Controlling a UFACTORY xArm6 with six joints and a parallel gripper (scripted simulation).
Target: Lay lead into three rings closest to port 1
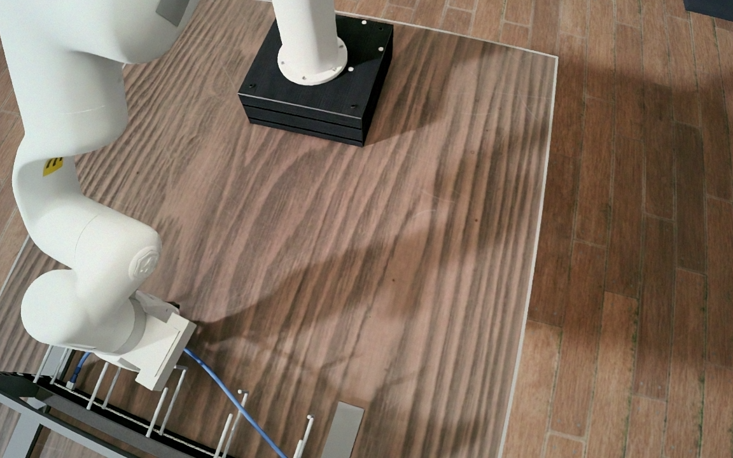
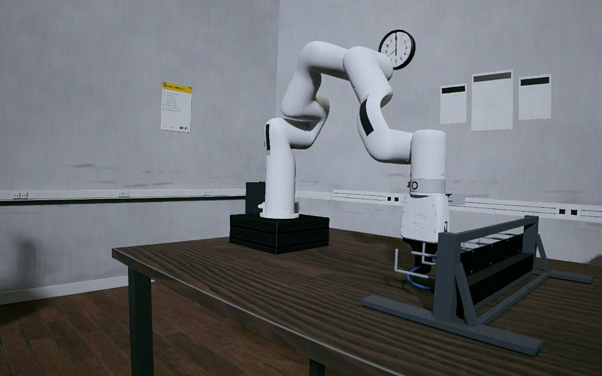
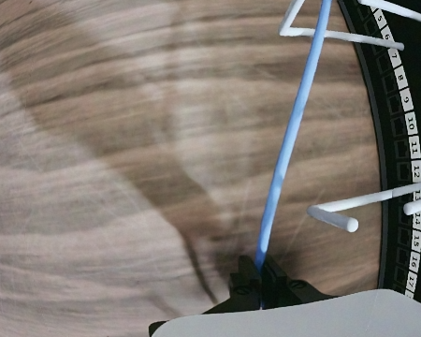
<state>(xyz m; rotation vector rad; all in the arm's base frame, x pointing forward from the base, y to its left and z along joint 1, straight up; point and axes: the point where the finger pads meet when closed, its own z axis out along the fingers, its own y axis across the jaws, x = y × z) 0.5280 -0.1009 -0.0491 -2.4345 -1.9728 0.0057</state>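
My hand is 15 cm short of the grey rack, 3 cm to the right of it and 3 cm below it. From my hand the other things lie so: short blue piece: 15 cm to the right, 8 cm ahead, 1 cm below.
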